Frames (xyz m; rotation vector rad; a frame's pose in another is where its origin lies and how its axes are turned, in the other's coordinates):
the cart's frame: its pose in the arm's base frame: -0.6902 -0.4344 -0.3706 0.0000 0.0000 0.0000
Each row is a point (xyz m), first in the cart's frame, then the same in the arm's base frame.
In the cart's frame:
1: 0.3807 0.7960 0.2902
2: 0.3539 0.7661 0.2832
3: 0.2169 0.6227 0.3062
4: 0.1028 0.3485 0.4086
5: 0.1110 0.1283 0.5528
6: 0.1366 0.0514 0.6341
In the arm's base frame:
1: -0.3095 0.3616 -0.0804
2: -0.3363 0.3317 -0.0874
3: -0.4733 0.1883 -0.0644
4: -0.5874 -0.0859 0.0380
5: -0.5792 -0.3061 0.1822
6: -0.5536 -0.3830 0.2635

